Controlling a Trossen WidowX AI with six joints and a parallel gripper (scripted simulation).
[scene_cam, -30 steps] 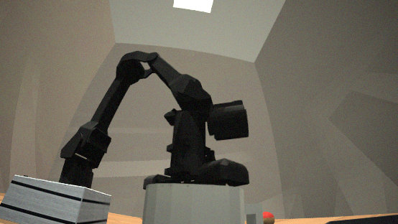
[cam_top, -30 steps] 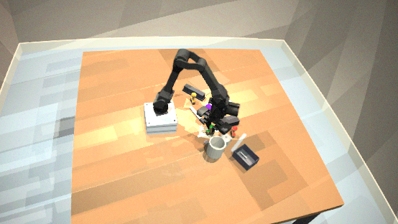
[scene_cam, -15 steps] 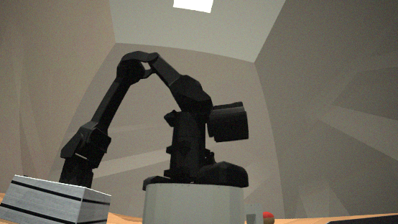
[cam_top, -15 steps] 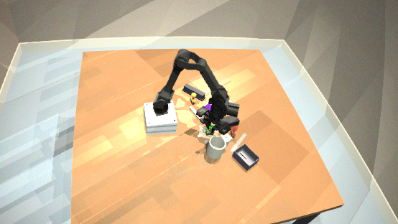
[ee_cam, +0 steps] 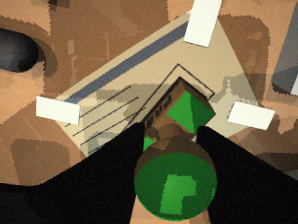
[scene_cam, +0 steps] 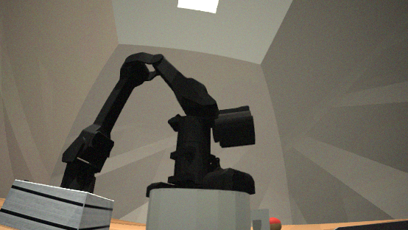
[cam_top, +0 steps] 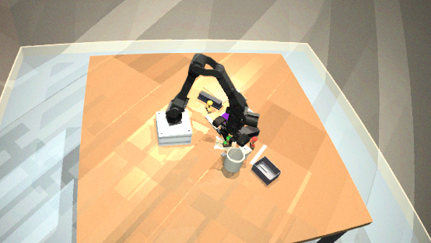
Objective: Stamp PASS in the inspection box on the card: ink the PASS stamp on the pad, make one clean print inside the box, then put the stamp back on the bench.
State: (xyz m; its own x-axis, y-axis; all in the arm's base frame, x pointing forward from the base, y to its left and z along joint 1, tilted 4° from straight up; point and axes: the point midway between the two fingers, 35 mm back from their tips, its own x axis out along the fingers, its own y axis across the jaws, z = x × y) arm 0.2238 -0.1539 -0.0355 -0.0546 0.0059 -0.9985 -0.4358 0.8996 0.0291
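The green-knobbed stamp is right at my gripper tip. The rest, counted from my gripper tip: grey cup 10 mm behind, 110 mm to the right, 10 mm above; card 10 mm to the left, 30 mm below; grey block 70 mm ahead, 60 mm to the right, 10 mm below.
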